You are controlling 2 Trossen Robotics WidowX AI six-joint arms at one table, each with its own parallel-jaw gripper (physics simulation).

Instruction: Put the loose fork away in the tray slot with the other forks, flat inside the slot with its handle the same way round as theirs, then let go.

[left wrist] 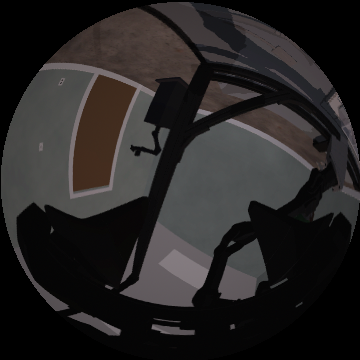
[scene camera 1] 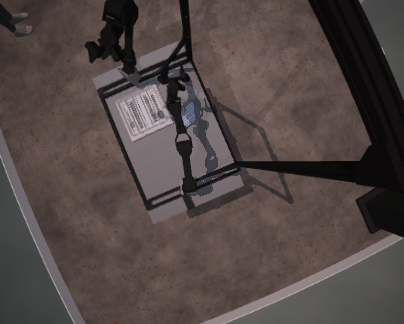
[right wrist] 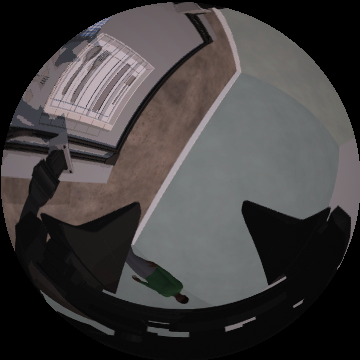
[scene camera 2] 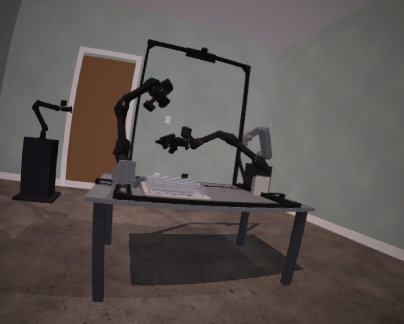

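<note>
The white cutlery tray (scene camera 1: 152, 132) (scene camera 2: 172, 194) (right wrist: 80, 120) lies on the table. In the right wrist view its slots hold a fork (right wrist: 103, 56), a spoon (right wrist: 92, 52) and a knife (right wrist: 112, 85), lengthwise. A small dark tined shape (right wrist: 44, 79), possibly the loose fork, lies on the table left of the tray; its handle is unclear. My left gripper (scene camera 1: 174, 75) (scene camera 2: 165, 145) (left wrist: 200, 204) is open and empty, high above the table beyond the tray's right side in scene camera 1. My right gripper (scene camera 1: 92, 52) (scene camera 2: 156, 103) (right wrist: 192, 207) is open and empty, raised away from the tray, facing the wall.
A blue checked cloth (scene camera 1: 190, 114) (right wrist: 95, 27) lies beside the tray, partly behind the left arm in scene camera 1. Black rails edge the table, and a black frame (scene camera 2: 245, 125) rises over it. A person (right wrist: 162, 281) stands beyond. A black pedestal (scene camera 2: 40, 167) (left wrist: 167, 102) carries another arm.
</note>
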